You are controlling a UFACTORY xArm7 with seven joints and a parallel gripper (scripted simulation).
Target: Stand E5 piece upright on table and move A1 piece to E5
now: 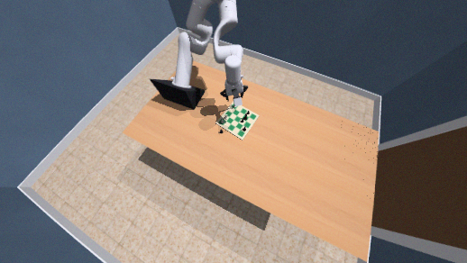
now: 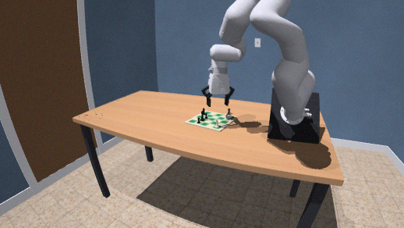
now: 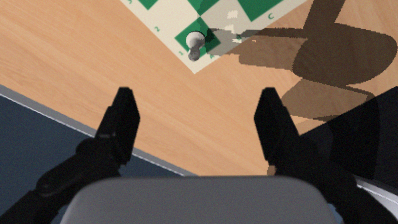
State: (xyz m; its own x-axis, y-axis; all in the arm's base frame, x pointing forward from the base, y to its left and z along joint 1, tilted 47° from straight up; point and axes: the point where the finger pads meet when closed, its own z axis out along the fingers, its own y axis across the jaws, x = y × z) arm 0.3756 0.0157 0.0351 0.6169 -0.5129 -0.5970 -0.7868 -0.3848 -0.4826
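Right now my hand is 10 cm above the white chess piece and 1 cm to the right of it. Round my hand: chessboard 12 cm below, 8 cm to the right, 6 cm ahead; then black chess piece 13 cm to the right, 13 cm ahead, 10 cm below; then white piece 10 cm to the right, 10 cm below, 2 cm behind.
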